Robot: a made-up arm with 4 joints.
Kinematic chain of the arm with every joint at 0, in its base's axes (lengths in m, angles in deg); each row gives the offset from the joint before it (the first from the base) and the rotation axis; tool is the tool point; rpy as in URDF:
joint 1: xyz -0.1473 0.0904 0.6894 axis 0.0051 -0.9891 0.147
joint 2: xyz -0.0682 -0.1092 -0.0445 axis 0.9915 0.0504 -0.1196
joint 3: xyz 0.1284 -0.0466 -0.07 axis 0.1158 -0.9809 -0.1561
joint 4: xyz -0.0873 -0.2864 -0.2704 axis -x
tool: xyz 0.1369 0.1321 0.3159 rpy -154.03 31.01 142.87
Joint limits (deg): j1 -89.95..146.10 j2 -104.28..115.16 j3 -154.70..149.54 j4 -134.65..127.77
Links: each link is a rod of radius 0.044 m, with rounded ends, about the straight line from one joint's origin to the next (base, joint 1, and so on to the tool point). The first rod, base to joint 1, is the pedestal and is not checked.
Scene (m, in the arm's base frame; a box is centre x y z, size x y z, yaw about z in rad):
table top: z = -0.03
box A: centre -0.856 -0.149 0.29 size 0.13 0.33 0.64 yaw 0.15
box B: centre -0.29 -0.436 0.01 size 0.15 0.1 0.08 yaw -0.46
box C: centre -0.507 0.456 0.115 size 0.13 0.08 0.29 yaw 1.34
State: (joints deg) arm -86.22 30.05 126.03 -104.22
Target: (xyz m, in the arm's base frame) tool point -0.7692 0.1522 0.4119
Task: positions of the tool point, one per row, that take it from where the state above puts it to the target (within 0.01 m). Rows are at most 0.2 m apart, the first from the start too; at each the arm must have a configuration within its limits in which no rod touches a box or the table.
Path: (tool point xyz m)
1: -0.7185 -0.4338 0.4705
2: -0.6842 -0.3369 0.3847
3: -0.6117 -0.2350 0.3034
4: -0.5050 -0.1369 0.2474
5: -0.5968 -0.0425 0.3191
6: -0.6566 0.0537 0.4130
7: -0.6798 0.1479 0.5176
8: -0.7303 0.1523 0.4695
9: -0.7692 0.1522 0.4118

